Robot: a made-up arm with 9 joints. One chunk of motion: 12 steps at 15 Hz.
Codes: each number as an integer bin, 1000 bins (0 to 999) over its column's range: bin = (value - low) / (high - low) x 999, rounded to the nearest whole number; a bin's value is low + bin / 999 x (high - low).
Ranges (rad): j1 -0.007..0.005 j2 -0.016..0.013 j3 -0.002..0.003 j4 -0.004..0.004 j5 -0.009..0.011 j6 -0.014..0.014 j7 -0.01..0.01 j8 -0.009..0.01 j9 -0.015..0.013
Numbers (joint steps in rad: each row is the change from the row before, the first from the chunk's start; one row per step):
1: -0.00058 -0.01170 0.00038 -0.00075 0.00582 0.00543 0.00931 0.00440 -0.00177
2: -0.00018 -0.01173 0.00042 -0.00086 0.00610 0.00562 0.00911 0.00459 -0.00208
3: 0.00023 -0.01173 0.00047 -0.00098 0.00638 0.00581 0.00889 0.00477 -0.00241
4: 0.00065 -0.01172 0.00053 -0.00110 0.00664 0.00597 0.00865 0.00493 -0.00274
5: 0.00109 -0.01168 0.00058 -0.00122 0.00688 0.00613 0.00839 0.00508 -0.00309
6: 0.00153 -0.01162 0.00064 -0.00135 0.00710 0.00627 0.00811 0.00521 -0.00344
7: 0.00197 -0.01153 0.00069 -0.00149 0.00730 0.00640 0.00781 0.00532 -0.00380
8: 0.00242 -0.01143 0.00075 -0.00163 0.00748 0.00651 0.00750 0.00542 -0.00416
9: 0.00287 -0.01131 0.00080 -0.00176 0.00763 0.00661 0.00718 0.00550 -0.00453
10: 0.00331 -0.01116 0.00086 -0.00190 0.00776 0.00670 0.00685 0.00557 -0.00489
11: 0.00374 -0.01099 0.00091 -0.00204 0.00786 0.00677 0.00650 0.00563 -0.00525
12: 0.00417 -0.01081 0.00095 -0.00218 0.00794 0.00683 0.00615 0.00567 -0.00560
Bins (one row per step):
1: 534 148 476 406 740 693 965 705 472
2: 568 147 484 392 754 700 955 715 461
3: 602 147 494 377 768 707 944 724 449
4: 637 147 505 362 781 713 932 732 437
5: 673 149 515 347 793 718 919 740 425
6: 710 151 527 331 804 723 905 747 412
7: 747 154 537 313 814 728 890 753 400
8: 784 157 549 296 823 732 874 758 387
9: 822 162 559 280 831 735 858 762 374
10: 858 167 571 262 837 739 842 766 361
11: 894 173 581 245 842 741 824 769 348
12: 930 179 589 227 846 743 807 771 335

